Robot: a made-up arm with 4 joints.
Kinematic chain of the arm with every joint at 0, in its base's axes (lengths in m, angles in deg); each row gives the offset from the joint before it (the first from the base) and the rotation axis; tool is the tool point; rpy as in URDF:
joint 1: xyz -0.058 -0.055 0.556 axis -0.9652 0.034 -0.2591
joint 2: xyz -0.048 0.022 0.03 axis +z
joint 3: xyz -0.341 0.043 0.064 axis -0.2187 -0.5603 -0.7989
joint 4: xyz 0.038 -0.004 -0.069 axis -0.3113 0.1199 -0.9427
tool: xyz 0.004 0.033 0.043 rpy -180 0 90
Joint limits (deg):
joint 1: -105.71..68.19
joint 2: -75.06..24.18
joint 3: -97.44..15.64
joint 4: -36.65..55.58
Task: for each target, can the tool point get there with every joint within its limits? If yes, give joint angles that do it. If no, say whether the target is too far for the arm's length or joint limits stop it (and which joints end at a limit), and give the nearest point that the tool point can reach.
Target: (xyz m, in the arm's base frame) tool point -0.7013 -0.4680 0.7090
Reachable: no: too far | nearest point -0.4529 -0.2695 0.6495 | short by 0.324 m
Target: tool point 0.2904 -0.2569 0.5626
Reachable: no: joint limits stop it (at a limit: joint 1, joint 2) | nearest point -0.1850 -0.2074 0.7812 | short by 0.526 m
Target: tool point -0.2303 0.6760 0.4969
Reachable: no: too far | nearest point -0.1760 0.3700 0.5169 | short by 0.311 m
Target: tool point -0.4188 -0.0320 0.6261
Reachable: yes | joints -28.38 3.60 -28.36 44.93
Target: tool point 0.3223 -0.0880 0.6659
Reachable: no: joint limits stop it (at a limit: joint 1, joint 2, joint 4) | nearest point -0.1752 -0.1946 0.8084 | short by 0.528 m
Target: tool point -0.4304 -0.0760 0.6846
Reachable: yes | joints -58.39 -11.20 -39.10 22.10
